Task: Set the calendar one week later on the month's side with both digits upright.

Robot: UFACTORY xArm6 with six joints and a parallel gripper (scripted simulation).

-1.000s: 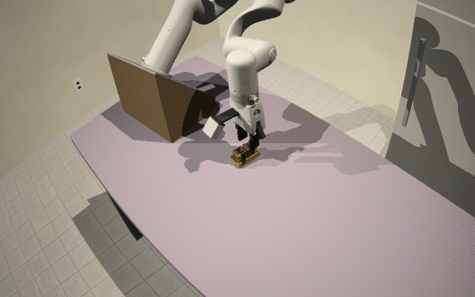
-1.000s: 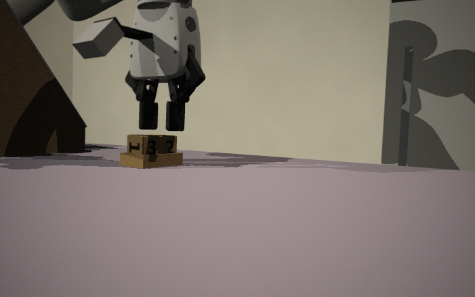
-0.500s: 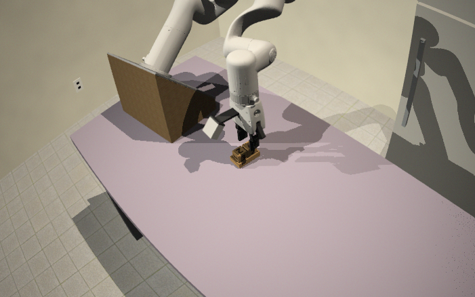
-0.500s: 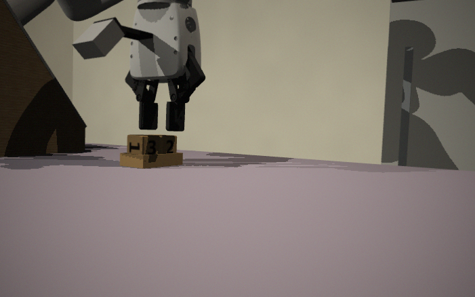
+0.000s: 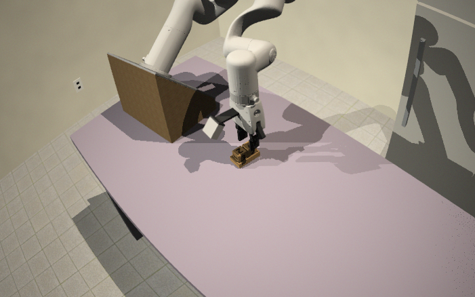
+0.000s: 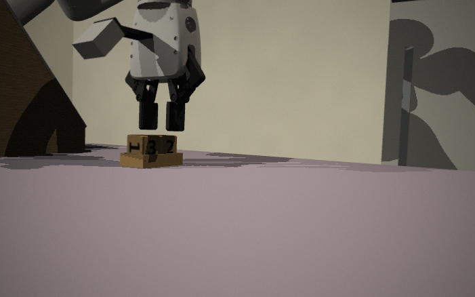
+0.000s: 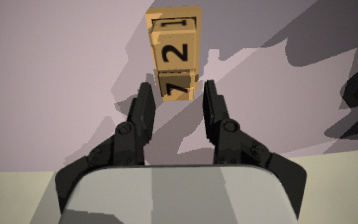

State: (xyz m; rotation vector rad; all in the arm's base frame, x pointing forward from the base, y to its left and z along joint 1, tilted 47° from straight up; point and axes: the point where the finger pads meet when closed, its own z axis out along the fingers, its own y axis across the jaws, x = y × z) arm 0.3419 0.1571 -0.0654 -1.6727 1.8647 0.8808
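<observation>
Right now my hand is 30 mm to the left of the cube and 40 mm above it. Round my hand: wooden calendar tray (20 mm to the right, 60 mm below).
</observation>
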